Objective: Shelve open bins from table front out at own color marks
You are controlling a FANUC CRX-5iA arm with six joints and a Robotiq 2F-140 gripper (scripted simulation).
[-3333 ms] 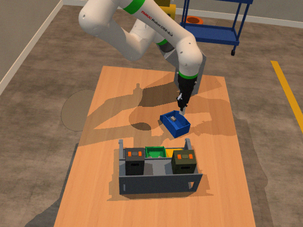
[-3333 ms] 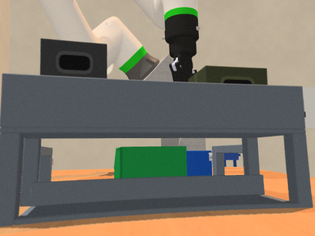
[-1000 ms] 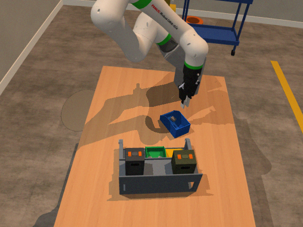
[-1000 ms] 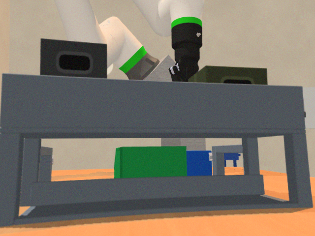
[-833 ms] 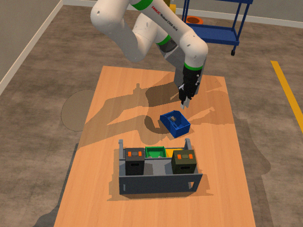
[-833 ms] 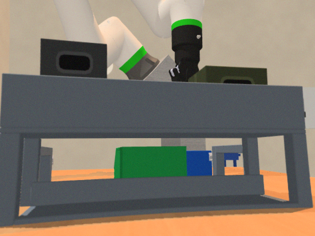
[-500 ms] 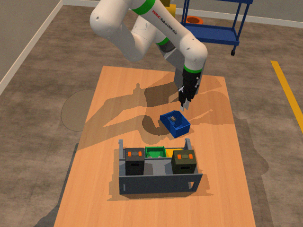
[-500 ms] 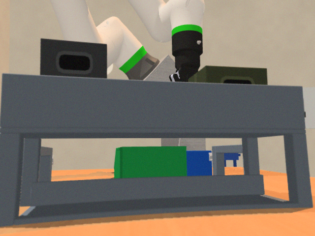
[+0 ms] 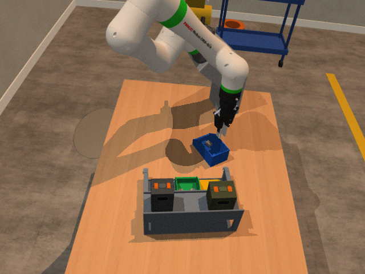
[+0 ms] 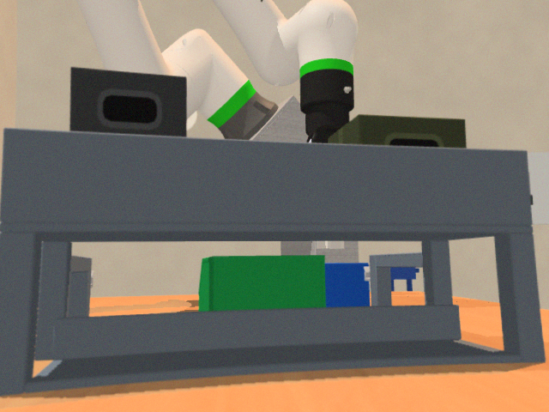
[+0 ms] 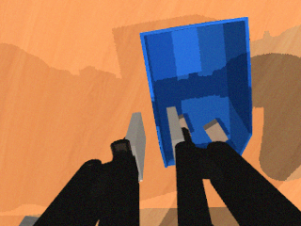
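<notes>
Right now the blue bin is 10 cm below my hand, 4 cm to the right of it and 2 cm ahead of it. The rest, counted from my hand: black box 43 cm ahead, 23 cm to the right, 3 cm above; then olive box 39 cm ahead, 2 cm above; then green bin 31 cm ahead, 13 cm to the right, 9 cm below.
</notes>
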